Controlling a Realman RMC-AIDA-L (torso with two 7-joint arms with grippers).
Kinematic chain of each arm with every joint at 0, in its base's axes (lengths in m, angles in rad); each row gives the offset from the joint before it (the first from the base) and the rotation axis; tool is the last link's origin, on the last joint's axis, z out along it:
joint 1: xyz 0 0 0.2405 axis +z
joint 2: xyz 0 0 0 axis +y
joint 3: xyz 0 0 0.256 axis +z
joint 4: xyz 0 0 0 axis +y
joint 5: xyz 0 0 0.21 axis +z
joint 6: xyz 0 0 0 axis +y
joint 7: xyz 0 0 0.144 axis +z
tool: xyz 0 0 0
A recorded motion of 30 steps. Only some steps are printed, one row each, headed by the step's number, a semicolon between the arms.
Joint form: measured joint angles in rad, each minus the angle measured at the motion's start. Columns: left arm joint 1, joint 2, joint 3, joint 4, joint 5, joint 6, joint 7; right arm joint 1, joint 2, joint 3, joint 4, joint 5, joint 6, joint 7.
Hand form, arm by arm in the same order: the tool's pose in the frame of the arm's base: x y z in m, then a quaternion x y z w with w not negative. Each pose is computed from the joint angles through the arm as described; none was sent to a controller.
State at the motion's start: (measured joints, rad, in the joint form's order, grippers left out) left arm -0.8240 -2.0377 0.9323 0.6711 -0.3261 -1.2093 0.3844; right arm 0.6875 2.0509 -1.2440 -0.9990 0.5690 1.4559 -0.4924
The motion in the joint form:
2: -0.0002 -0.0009 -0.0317 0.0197 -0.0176 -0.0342 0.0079; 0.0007 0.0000 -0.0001 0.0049 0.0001 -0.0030 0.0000
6: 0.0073 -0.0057 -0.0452 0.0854 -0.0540 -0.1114 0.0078; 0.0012 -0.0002 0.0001 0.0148 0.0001 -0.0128 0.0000
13: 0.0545 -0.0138 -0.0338 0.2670 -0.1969 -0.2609 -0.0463; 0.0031 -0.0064 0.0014 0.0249 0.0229 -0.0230 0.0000
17: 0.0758 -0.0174 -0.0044 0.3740 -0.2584 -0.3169 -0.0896; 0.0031 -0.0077 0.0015 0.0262 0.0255 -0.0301 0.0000
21: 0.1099 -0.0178 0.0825 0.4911 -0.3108 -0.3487 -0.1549; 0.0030 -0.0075 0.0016 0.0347 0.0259 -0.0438 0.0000
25: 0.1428 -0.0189 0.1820 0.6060 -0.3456 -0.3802 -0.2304; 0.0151 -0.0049 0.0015 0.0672 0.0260 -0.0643 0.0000
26: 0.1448 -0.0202 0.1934 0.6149 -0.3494 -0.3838 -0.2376; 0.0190 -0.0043 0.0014 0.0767 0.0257 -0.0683 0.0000
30: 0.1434 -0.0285 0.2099 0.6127 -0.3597 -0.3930 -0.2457; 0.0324 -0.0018 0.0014 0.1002 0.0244 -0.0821 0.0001
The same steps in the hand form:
2: -0.2678 0.4057 0.0026 -0.75821 -0.59528 0.11310 0.24078; 0.2269 0.3713 -0.0108 -0.85289 0.47432 -0.15309 0.15545
6: -0.2554 0.4039 0.0083 -0.76296 -0.59977 0.09629 0.22114; 0.2286 0.3717 -0.0118 -0.85168 0.47625 -0.15248 0.15678
13: -0.2254 0.3976 0.0242 -0.76751 -0.61328 0.03668 0.18296; 0.2280 0.3734 -0.0114 -0.85160 0.47979 -0.14282 0.15552
17: -0.2066 0.3954 0.0336 -0.77473 -0.60719 0.01425 0.17582; 0.2281 0.3745 -0.0111 -0.85159 0.47971 -0.14033 0.15804
21: -0.1883 0.3898 0.0375 -0.78515 -0.59319 0.01050 0.17762; 0.2296 0.3754 -0.0120 -0.85056 0.48112 -0.13827 0.16112
25: -0.1699 0.3802 0.0361 -0.79564 -0.57894 0.01844 0.17734; 0.2307 0.3768 -0.0167 -0.84897 0.48423 -0.13835 0.16011
26: -0.1677 0.3788 0.0347 -0.79717 -0.57737 0.02018 0.17535; 0.2310 0.3769 -0.0180 -0.84851 0.48512 -0.13908 0.15918
30: -0.1641 0.3753 0.0280 -0.79942 -0.57789 0.02480 0.16234; 0.2302 0.3786 -0.0216 -0.84841 0.48538 -0.13963 0.15847

